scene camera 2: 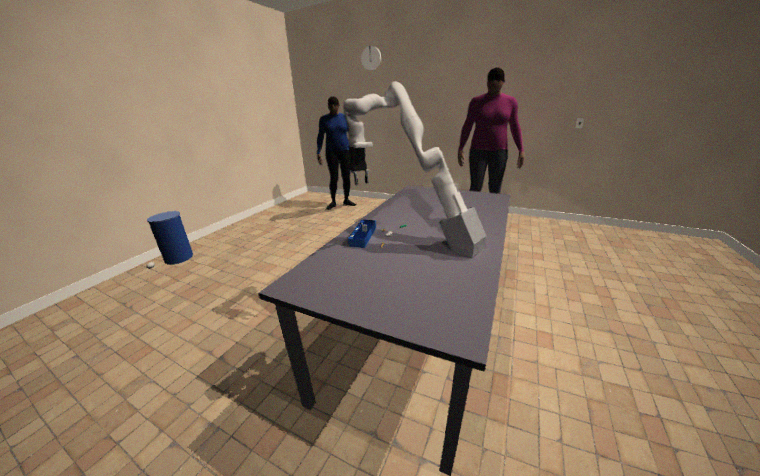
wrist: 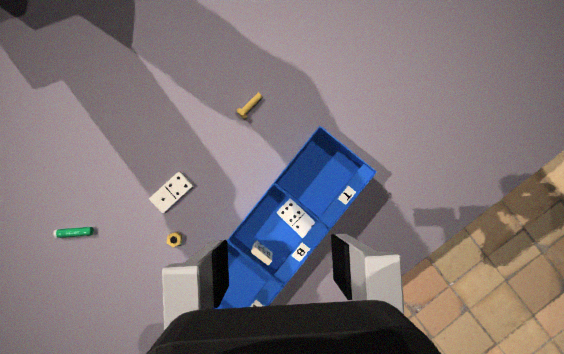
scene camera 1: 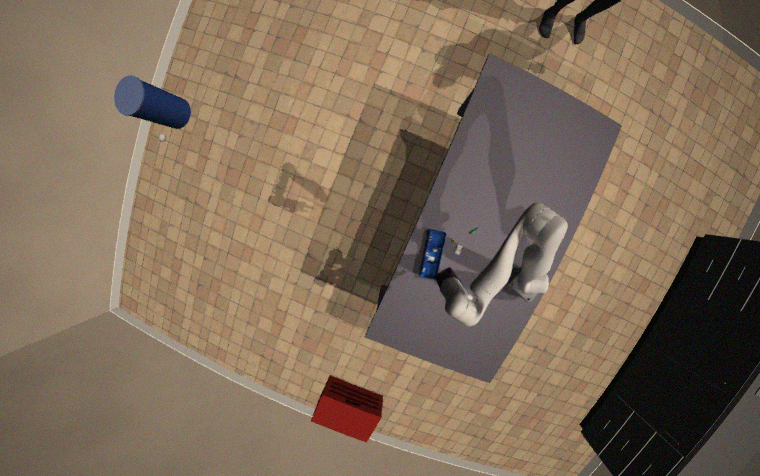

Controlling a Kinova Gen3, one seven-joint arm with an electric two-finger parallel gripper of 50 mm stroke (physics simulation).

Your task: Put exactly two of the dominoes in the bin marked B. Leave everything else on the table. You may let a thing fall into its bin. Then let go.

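Places are measured from the arm's base along level axes (x ahead, y left, z up), in millimetres.
Pixels of known places: gripper, fingertip midpoint: (scene camera 2: 361,184) (wrist: 280,260); arm's base, link origin: (scene camera 2: 456,214).
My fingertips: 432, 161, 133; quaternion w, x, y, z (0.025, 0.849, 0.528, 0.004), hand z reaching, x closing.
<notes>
For each thing: its top centre in the pictures, then the offset to it from my fingertips, as dx, dy, dz. "pt": a spot on its surface instead. Level surfaces: height alone.
- blue tray, top centre: (wrist: 278,235) (scene camera 1: 433,255) (scene camera 2: 362,228) +23, -15, -250
- label B, surface spot: (wrist: 300,251) pt +52, -3, -254
- second domino, top centre: (wrist: 261,256) +33, -43, -239
- third domino, top centre: (wrist: 170,192) (scene camera 1: 458,249) (scene camera 2: 389,233) -82, -109, -289
- yellow bolt, top centre: (wrist: 249,103) (scene camera 2: 382,243) -129, +29, -283
- yellow nut, top centre: (wrist: 173,240) -29, -134, -288
- green marker-like stick, top centre: (wrist: 71,233) (scene camera 1: 474,230) (scene camera 2: 403,225) -98, -239, -286
- table, surface height: dz -296
- label T, surface spot: (wrist: 346,195) pt +22, +74, -254
The blue tray (scene camera 1: 422,267) (scene camera 2: 358,243) (wrist: 300,157) has compartments; its middle one carries the label B (wrist: 300,251). In that bin one domino (wrist: 296,218) lies flat near the divider towards T, and a second domino (wrist: 262,253) is tilted near the opposite divider. A third domino (wrist: 171,192) (scene camera 1: 458,249) (scene camera 2: 388,233) lies flat on the table outside the tray. My gripper (wrist: 280,260) (scene camera 2: 361,180) is open and empty, high above the tray; its fingers show on either side of bin B in the wrist view.
A yellow bolt (wrist: 250,105) (scene camera 2: 382,245), a yellow nut (wrist: 174,239) and a green marker-like stick (wrist: 73,232) (scene camera 1: 473,230) (scene camera 2: 402,226) lie on the table (scene camera 1: 538,123) (scene camera 2: 392,291). The label T (wrist: 346,195) marks a neighbouring compartment, which shows no object. Two people stand beyond the table.
</notes>
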